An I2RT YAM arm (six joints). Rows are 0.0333 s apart.
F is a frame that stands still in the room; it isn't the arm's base.
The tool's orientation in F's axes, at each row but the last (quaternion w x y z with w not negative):
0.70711, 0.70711, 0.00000, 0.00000
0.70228, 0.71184, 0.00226, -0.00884
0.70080, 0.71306, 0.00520, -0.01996
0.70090, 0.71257, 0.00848, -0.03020
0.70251, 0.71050, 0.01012, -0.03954
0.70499, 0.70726, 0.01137, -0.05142
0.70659, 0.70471, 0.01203, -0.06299
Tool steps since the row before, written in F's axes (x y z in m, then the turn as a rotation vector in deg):
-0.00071, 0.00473, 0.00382, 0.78, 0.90, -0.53
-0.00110, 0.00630, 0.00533, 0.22, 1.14, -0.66
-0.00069, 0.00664, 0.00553, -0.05, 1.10, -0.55
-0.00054, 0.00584, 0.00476, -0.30, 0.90, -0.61
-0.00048, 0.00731, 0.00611, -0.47, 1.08, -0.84
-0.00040, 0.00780, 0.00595, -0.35, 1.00, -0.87
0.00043, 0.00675, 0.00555, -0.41, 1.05, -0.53
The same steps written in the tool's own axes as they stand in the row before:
-0.00071, 0.00382, -0.00473, 0.78, -0.53, -0.90
-0.00124, 0.00523, -0.00636, 0.22, -0.67, -1.13
-0.00102, 0.00538, -0.00672, -0.05, -0.57, -1.09
-0.00098, 0.00462, -0.00589, -0.29, -0.64, -0.88
-0.00121, 0.00597, -0.00734, -0.45, -0.88, -1.05
-0.00137, 0.00585, -0.00777, -0.33, -0.90, -0.98
-0.00065, 0.00556, -0.00673, -0.43, -0.57, -1.02

